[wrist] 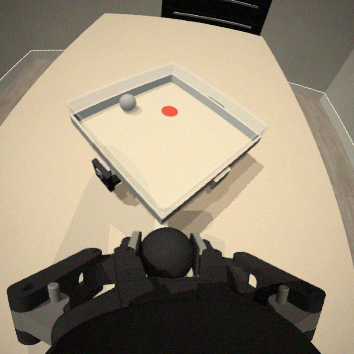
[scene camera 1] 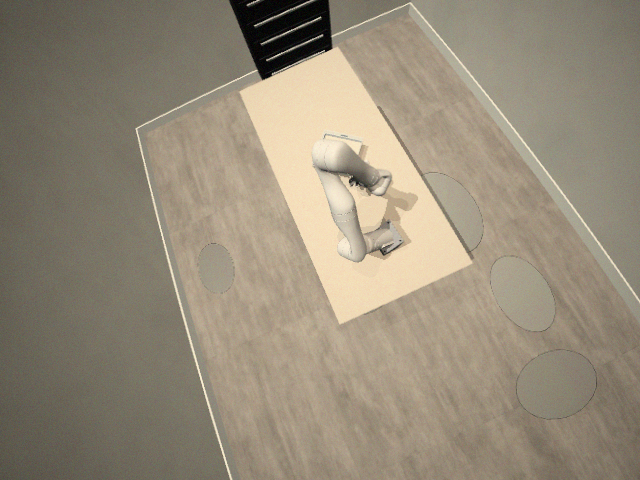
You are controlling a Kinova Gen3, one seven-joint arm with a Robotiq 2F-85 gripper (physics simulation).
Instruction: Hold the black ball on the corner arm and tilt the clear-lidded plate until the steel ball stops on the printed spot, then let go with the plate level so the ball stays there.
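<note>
The square plate (wrist: 165, 165) (scene camera 1: 342, 136) with clear walls and lid stands above the table, one corner toward my gripper; the arm hides most of it in the scene view. The steel ball (wrist: 128, 102) lies near the plate's far left wall in the wrist view. The red printed spot (wrist: 169, 111) is to the ball's right, apart from it. My gripper (wrist: 165, 243) (scene camera 1: 354, 181) is shut on the black ball (wrist: 167, 253) at the near corner. The corner arm shows as a small pale piece between ball and plate. Whether the plate is slightly tilted is hard to tell.
A black bracket (wrist: 105, 174) is at the plate's near left side, and a small pale tab (wrist: 221, 177) at its near right side. The cream table (scene camera 1: 294, 113) (wrist: 45, 150) lies below. A black drawer unit (scene camera 1: 289, 32) (wrist: 215, 14) stands beyond the table's far end.
</note>
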